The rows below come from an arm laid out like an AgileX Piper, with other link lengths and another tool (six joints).
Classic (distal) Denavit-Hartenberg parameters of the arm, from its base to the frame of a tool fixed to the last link. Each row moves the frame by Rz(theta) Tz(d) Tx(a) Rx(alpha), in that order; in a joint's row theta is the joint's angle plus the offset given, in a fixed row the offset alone. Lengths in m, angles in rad.
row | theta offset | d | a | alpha
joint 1 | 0 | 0.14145 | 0 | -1.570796
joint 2 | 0.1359 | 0 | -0.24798 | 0
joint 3 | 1.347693 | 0 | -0.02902 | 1.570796
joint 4 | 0 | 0.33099 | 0 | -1.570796
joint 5 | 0 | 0 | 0 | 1.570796
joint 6 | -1.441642 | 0.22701 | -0.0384 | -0.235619
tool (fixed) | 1.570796 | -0.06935 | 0 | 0
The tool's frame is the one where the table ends.
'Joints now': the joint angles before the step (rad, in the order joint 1, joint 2, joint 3, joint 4, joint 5, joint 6). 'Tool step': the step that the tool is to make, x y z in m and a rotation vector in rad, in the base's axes. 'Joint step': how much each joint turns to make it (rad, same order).
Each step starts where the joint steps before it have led.
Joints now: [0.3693 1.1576 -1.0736 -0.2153 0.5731 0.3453]
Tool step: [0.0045 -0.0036 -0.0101 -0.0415 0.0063 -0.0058]
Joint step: [-0.0065 0.0151 0.0076 -0.0367 -0.0020 0.0002]
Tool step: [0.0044 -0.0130 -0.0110 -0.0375 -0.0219 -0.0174]
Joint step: [-0.0309 -0.0066 0.0406 -0.0428 -0.0435 -0.0004]
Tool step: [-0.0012 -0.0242 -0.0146 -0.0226 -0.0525 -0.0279]
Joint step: [-0.0621 -0.0486 0.1006 -0.0397 -0.1004 -0.0001]
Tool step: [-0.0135 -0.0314 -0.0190 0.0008 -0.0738 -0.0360]
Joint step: [-0.0872 -0.1027 0.1651 -0.0222 -0.1430 -0.0005]
